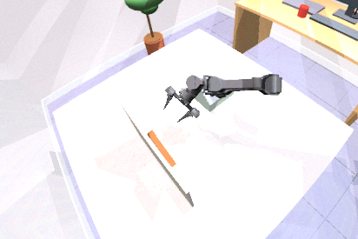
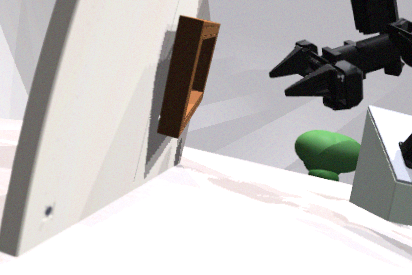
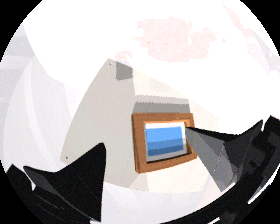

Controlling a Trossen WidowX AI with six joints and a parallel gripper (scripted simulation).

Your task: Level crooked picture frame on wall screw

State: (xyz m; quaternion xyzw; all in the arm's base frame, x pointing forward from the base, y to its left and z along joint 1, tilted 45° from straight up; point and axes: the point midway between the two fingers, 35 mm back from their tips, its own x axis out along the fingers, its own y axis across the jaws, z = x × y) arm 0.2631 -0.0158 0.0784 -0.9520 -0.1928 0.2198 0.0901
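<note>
The brown picture frame is 13 cm ahead of my gripper tip, 11 cm to the left of it and 3 cm below it. The rest, counted from my gripper tip: wall panel: 14 cm ahead, 11 cm to the left, 3 cm below.
</note>
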